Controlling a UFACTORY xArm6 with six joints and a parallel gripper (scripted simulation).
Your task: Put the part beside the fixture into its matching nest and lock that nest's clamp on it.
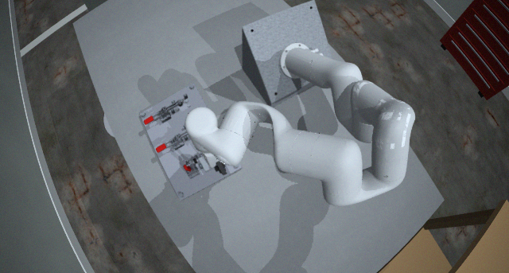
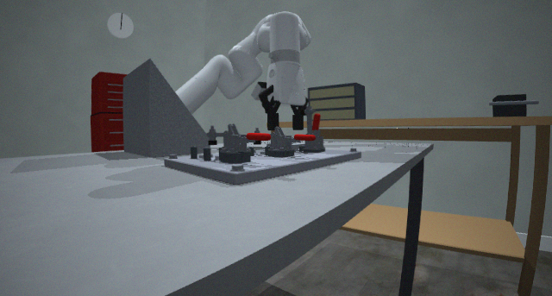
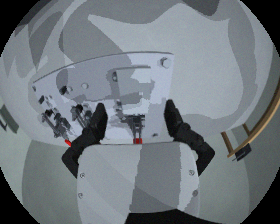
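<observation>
The grey part is 5 cm below my hand. Round my hand: grey fixture plate: 11 cm to the right, 7 cm below, 5 cm ahead.
</observation>
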